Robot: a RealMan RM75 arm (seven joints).
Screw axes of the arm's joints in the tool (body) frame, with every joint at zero. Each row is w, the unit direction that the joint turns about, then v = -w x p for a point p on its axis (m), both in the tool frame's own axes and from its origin. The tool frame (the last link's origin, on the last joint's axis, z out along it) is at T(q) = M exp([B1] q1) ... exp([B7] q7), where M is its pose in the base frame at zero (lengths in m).
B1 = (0, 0, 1, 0, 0, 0)
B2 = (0, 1, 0, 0.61, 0, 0)
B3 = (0, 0, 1, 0, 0, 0)
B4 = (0, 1, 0, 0.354, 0, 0)
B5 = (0, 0, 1, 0, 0, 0)
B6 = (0, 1, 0, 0.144, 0, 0)
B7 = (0, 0, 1, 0, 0, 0)
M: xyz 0 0 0.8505 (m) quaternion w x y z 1 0 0 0
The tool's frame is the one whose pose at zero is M.
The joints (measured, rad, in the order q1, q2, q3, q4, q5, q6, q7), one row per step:
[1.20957, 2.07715, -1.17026, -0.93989, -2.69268, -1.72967, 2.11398]
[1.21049, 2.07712, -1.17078, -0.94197, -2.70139, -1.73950, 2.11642]
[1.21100, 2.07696, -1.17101, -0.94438, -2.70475, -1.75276, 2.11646]
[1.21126, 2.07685, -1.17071, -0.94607, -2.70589, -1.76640, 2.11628]
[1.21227, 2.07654, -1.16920, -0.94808, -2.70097, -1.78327, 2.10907]
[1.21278, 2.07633, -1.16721, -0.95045, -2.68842, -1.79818, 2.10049]
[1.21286, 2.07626, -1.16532, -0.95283, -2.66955, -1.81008, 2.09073]
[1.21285, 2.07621, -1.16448, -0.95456, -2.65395, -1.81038, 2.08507]
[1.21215, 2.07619, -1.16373, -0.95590, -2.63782, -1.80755, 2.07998]
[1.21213, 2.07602, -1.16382, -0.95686, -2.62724, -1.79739, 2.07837]
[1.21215, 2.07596, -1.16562, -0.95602, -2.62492, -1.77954, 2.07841]
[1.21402, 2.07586, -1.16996, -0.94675, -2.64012, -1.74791, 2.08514]
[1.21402, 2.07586, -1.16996, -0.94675, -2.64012, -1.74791, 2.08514]
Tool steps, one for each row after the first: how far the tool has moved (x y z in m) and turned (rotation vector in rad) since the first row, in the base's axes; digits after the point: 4 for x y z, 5 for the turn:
[0.0007, -0.0007, 0.0010, -0.00150, -0.01147, -0.00382]
[0.0012, -0.0020, 0.0018, -0.00889, -0.01947, -0.00756]
[0.0016, -0.0036, 0.0025, -0.01798, -0.02542, -0.01241]
[0.0012, -0.0058, 0.0031, -0.03523, -0.02668, -0.01220]
[0.0000, -0.0082, 0.0032, -0.05505, -0.01987, -0.01001]
[-0.0020, -0.0107, 0.0027, -0.07627, -0.00623, -0.00531]
[-0.0040, -0.0115, 0.0021, -0.08539, 0.00836, 0.00110]
[-0.0059, -0.0120, 0.0012, -0.09218, 0.02458, 0.00751]
[-0.0078, -0.0113, 0.0005, -0.08911, 0.03809, 0.01463]
[-0.0089, -0.0092, -0.0004, -0.07681, 0.04564, 0.02266]
[-0.0079, -0.0047, -0.0016, -0.04748, 0.03923, 0.02670]
[-0.0079, -0.0047, -0.0016, -0.04748, 0.03923, 0.02670]

